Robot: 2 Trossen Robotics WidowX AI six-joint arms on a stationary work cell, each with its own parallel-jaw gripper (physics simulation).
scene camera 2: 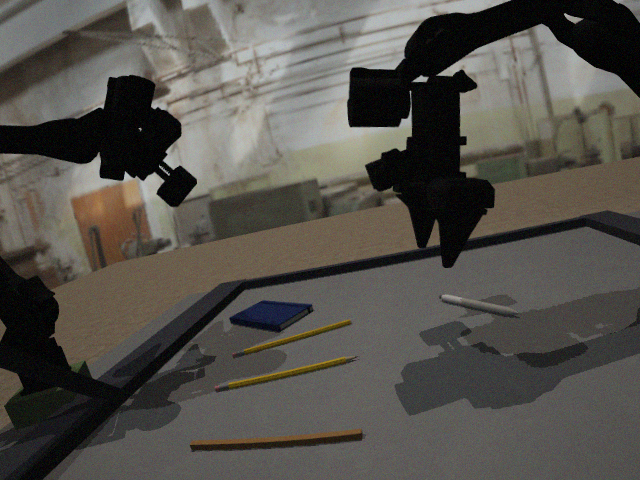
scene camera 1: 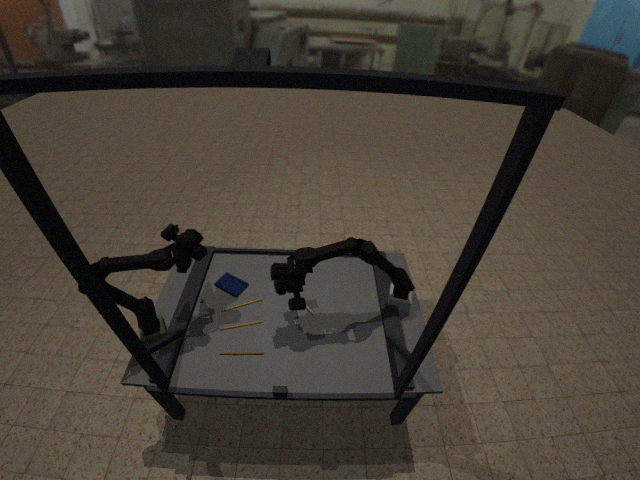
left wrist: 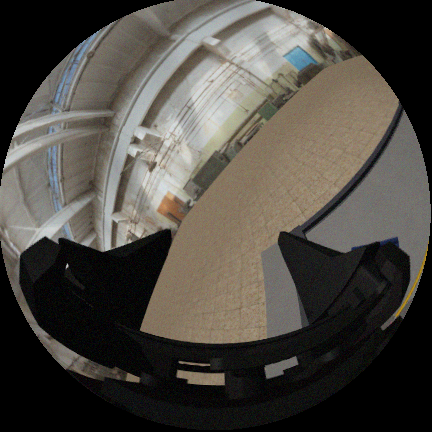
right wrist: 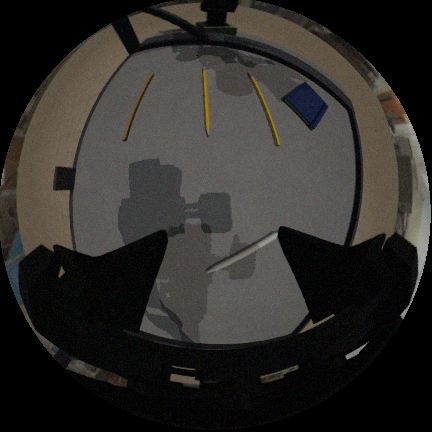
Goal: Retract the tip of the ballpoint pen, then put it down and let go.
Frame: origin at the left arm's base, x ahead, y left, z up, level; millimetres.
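Where they show: left gripper, fingertip midpoint: (scene camera 2: 161,166) (left wrist: 226,236); right gripper, fingertip midpoint: (scene camera 2: 433,256) (scene camera 1: 290,301) (right wrist: 223,234); left arm's base, link origin: (scene camera 1: 151,327); right arm's base, link origin: (scene camera 1: 401,293).
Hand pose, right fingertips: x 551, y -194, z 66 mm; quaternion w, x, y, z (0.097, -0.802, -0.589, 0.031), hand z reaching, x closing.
Observation:
Each offset is from my right fingertips to the centre of the thing.
A white ballpoint pen @[101 mm down, 81 mm ahead, 24 mm left] (scene camera 1: 310,310) (scene camera 2: 478,305) (right wrist: 242,253) lies flat on the grey table top, slightly slanted. In the right wrist view its narrow end points lower left, between the fingertips, and its other end reaches the right-hand finger's edge, which may hide part of it. Whether its tip is out is too small to tell. My right gripper (scene camera 2: 435,256) (right wrist: 223,234) is open and empty, fingers pointing down, above the table near the pen and apart from it. My left gripper (left wrist: 226,236) is open and empty, raised at the left, far from the pen.
A blue notebook @[100 mm down, 171 mm back, 291 mm left] (scene camera 1: 231,284) (scene camera 2: 271,315) (right wrist: 306,105), two yellow pencils @[103 mm down, 168 mm back, 155 mm left] (scene camera 2: 292,338) @[103 mm down, 206 mm back, 55 mm left] (scene camera 2: 289,373) and an orange-brown stick @[103 mm down, 256 mm back, 67 mm right] (scene camera 1: 241,353) (scene camera 2: 276,440) (right wrist: 137,107) lie left of the pen in the scene views. Dark frame posts (scene camera 1: 496,206) rise beside the table.

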